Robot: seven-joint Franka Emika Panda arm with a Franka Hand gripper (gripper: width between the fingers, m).
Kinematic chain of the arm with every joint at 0, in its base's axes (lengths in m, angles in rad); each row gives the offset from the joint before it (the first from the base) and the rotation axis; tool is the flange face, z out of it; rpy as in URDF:
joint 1: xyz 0 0 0.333 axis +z
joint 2: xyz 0 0 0 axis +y
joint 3: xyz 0 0 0.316 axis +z
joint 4: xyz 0.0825 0 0 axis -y
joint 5: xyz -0.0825 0 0.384 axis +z
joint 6: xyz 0 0 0 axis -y
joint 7: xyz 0.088 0 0 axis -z
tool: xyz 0 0 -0.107 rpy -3.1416 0 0
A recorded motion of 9 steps. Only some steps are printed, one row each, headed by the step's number.
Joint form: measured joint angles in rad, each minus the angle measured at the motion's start. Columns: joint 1, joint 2, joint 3, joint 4, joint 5, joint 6, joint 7.
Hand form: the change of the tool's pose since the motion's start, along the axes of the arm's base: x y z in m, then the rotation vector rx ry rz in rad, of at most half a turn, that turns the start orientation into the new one. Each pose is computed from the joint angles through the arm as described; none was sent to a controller.
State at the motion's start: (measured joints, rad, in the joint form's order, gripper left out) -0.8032 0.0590 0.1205 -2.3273 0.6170 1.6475 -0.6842
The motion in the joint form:
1: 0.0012 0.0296 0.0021 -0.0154 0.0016 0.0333 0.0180
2: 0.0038 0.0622 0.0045 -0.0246 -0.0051 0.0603 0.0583
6: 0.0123 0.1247 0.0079 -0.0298 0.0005 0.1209 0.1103
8: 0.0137 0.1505 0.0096 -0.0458 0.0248 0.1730 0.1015
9: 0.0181 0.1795 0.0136 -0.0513 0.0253 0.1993 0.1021
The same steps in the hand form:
1: -0.0023 0.0017 -0.0180 0.0028 0.0341 -0.0218
2: -0.0041 0.0037 -0.0353 0.0030 0.0888 -0.0462
6: -0.0028 0.0059 -0.0640 -0.0018 0.1544 -0.0920
8: -0.0044 0.0073 -0.0797 -0.0055 0.1529 -0.1219
9: -0.0054 0.0112 -0.0937 -0.0051 0.1692 -0.1228

